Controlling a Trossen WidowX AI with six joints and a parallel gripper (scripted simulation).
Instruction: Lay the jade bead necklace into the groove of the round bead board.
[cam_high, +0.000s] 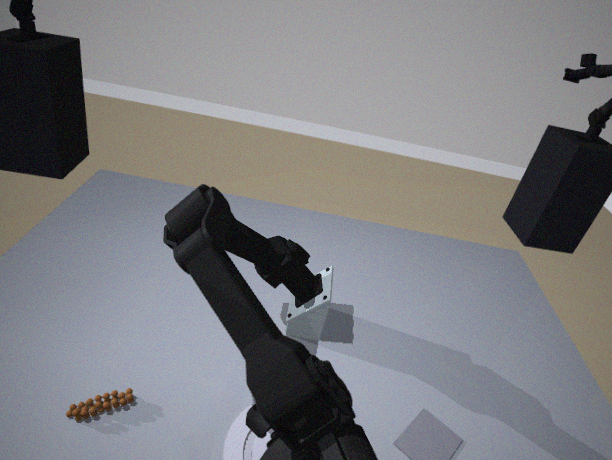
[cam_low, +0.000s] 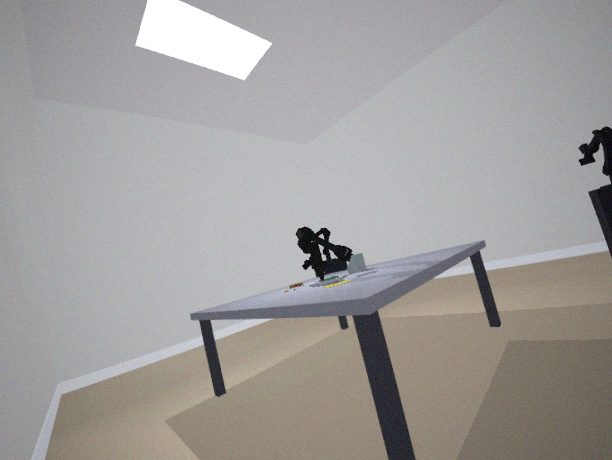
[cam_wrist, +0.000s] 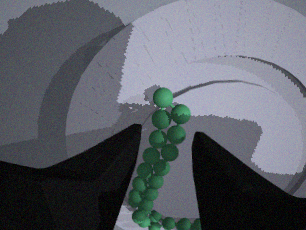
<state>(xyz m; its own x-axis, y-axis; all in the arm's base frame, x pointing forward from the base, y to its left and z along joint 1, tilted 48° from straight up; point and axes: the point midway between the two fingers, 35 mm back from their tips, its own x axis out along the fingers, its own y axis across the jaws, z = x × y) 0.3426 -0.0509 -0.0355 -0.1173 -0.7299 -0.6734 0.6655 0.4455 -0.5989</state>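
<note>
Right now the round bead board is 4 cm behind my gripper tip, 1 cm to the right of it and 1 cm below it. Also, from my gripper tip: yellow strip (21 cm to the left, 15 cm ahead, 1 cm below); then flat grey square (22 cm to the left, 9 cm behind, 1 cm below).
</note>
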